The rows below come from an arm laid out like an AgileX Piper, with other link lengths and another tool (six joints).
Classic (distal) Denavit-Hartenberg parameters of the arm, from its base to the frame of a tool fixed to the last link. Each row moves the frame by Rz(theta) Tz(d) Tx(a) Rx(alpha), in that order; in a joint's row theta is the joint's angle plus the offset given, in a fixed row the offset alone. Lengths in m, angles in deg.
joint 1: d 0.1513, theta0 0, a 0, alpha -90
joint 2: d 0, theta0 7.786, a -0.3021, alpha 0
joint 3: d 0, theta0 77.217, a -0.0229, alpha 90
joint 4: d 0.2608, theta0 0, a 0, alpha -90
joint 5: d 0, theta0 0, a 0, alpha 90
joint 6: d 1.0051, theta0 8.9, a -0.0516, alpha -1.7
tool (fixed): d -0.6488, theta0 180, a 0, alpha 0
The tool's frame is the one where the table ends.
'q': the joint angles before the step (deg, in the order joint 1, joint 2, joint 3, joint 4, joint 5, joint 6). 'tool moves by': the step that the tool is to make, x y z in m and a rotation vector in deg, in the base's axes. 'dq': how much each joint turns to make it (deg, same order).
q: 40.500 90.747 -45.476 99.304 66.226 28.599
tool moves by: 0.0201 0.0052 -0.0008 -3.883 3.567 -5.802
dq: 1.507 -2.218 -1.525 -0.006 -7.470 8.878
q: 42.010 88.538 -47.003 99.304 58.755 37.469
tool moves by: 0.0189 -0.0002 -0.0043 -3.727 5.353 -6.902
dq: 1.398 -2.260 -0.272 0.006 -7.652 9.596
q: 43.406 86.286 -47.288 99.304 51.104 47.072
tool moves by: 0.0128 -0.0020 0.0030 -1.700 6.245 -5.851
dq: 0.517 -1.805 -0.088 0.000 -4.845 9.173
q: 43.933 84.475 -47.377 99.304 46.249 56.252
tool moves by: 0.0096 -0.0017 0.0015 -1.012 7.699 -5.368
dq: 0.007 -0.809 -0.046 0.000 -3.279 9.479
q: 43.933 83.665 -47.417 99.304 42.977 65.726
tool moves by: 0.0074 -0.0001 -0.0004 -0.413 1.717 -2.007
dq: 0.010 -0.053 -0.293 -0.001 -1.552 2.441
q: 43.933 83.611 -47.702 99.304 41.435 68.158
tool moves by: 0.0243 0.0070 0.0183 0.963 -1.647 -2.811
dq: 0.093 0.003 -3.096 0.107 -2.917 1.206
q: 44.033 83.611 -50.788 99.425 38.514 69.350
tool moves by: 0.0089 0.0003 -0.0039 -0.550 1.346 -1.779
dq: 0.004 0.567 -0.467 -0.001 -1.510 1.660
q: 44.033 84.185 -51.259 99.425 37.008 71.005
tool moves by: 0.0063 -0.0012 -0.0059 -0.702 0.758 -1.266
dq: -0.001 0.389 -0.010 -0.014 -1.197 0.783
